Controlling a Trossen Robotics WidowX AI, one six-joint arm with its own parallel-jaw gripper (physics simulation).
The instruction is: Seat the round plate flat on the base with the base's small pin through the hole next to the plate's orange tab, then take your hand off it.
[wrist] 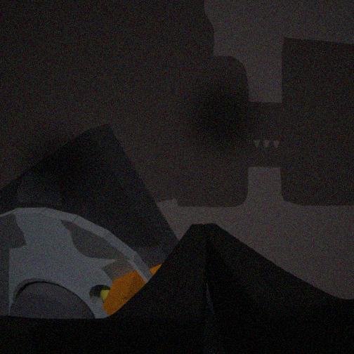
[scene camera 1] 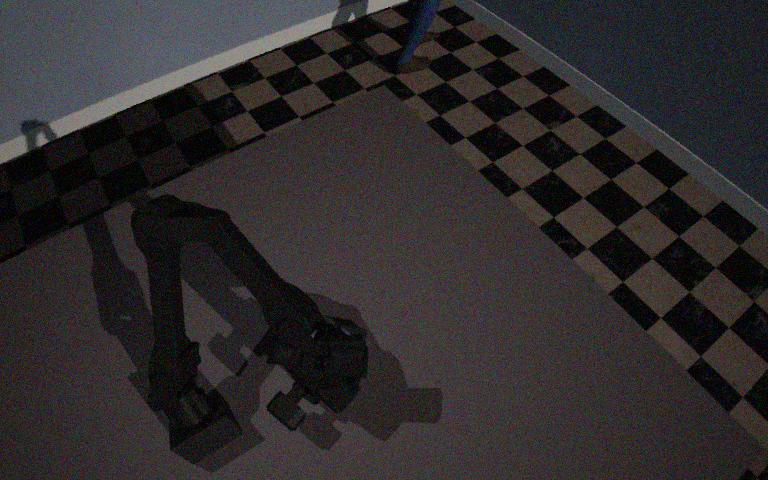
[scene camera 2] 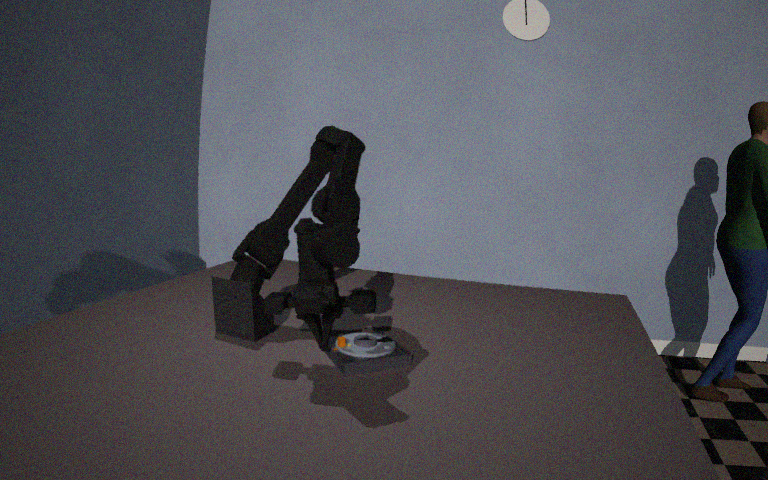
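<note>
The round grey plate lies over the dark square base, looking nearly level; whether it is fully down is unclear. Its orange tab is on the side by the gripper. In the wrist view, the hole beside the tab shows a small yellow piece, apparently the pin, at its tab side. A round centre boss shows in the plate's middle opening. My gripper is shut and empty, beside the tab and the base's edge. The arm hides plate and base in scene camera 1.
The arm's box-shaped mount stands on the brown table. An orange mark shows on the base near the tab. Dark arm shadows fall around the base. A person stands beyond the table.
</note>
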